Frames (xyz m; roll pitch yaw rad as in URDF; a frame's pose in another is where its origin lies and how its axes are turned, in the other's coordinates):
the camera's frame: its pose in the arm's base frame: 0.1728 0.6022 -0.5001 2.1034 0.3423 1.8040
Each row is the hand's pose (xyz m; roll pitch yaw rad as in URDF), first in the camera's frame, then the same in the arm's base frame.
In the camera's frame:
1: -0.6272 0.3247 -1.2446 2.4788 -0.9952 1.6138
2: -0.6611 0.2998 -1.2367 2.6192 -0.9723 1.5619
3: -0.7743 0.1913 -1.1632 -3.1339 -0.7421 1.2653
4: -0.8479 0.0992 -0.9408 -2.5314 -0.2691 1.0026
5: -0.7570 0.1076 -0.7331 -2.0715 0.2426 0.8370
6: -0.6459 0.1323 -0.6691 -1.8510 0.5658 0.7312
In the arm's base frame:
1: -0.6442 0.1154 0.5692 -0.9683 -0.0480 0.2254
2: -0.6405 0.0747 0.5566 -0.8730 -0.0604 0.2601
3: -0.5977 -0.0699 0.4714 -0.6022 -0.1736 0.5394
4: -0.4258 -0.1666 0.3150 -0.2698 -0.3662 1.0464
5: -0.2598 -0.0731 0.1920 -0.0604 -0.5026 1.6214
6: -0.2172 0.0407 0.1441 0.0099 -0.5270 2.0086

